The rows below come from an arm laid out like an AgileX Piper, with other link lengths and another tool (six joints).
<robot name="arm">
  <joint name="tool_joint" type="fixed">
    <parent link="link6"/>
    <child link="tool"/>
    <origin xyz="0.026 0.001 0.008" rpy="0 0.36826 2.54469"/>
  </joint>
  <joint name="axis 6" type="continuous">
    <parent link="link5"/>
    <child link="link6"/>
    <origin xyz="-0.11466 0 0" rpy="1.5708 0 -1.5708"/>
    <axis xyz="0 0 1"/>
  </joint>
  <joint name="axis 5" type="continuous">
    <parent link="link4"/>
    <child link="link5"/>
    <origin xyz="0 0 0" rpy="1.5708 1.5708 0"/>
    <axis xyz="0 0 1"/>
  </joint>
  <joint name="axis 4" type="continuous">
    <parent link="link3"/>
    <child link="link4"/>
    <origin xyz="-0.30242 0.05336 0" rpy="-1.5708 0 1.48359"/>
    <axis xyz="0 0 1"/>
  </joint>
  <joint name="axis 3" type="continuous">
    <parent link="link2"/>
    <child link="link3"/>
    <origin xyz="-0.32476 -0.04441 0" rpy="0 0 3.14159"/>
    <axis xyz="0 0 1"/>
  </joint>
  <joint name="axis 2" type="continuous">
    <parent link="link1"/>
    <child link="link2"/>
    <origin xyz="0 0 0" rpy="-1.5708 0 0"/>
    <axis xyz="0 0 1"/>
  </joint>
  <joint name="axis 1" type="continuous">
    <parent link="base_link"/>
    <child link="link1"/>
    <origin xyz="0 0 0.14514"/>
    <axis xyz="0 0 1"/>
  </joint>
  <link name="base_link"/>
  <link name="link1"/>
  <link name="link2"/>
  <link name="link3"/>
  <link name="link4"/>
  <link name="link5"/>
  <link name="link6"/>
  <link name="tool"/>
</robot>
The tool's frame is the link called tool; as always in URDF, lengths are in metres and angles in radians. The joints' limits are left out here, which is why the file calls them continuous.
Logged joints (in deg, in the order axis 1, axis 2, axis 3, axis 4, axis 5, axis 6), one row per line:
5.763, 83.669, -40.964, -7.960, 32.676, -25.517
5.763, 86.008, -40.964, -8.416, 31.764, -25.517
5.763, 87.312, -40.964, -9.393, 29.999, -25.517
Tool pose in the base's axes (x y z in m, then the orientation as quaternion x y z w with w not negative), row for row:
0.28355, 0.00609, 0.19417, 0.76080, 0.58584, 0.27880, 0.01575
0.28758, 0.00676, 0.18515, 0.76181, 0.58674, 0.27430, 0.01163
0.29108, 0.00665, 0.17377, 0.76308, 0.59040, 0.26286, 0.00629
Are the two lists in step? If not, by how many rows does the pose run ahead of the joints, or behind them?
The pose runs 1 row behind the joints: the pose in row i belongs to the joints in row i - 1.
